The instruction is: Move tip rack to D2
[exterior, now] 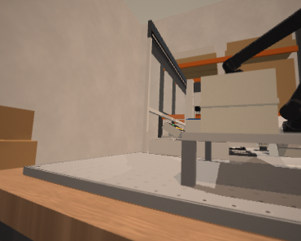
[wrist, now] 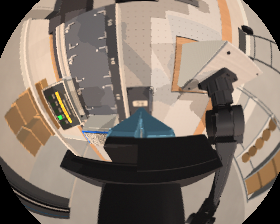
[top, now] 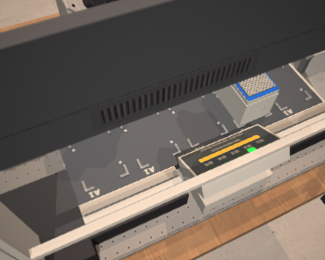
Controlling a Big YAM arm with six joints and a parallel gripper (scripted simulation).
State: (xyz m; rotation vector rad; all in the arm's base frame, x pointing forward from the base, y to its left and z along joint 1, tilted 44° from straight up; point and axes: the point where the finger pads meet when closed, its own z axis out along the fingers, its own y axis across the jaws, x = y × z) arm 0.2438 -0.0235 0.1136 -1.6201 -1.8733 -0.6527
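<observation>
Now: hand 130 mm past the green key, 350 mm to the left of it and 150 mm above it. Also, from my hand: clear rack cover: 510 mm to the left, 160 mm below; then frame post: 310 mm ahead, 410 mm to the left; then blue tip rack: 150 mm ahead, 210 mm to the left, 110 mm below.
</observation>
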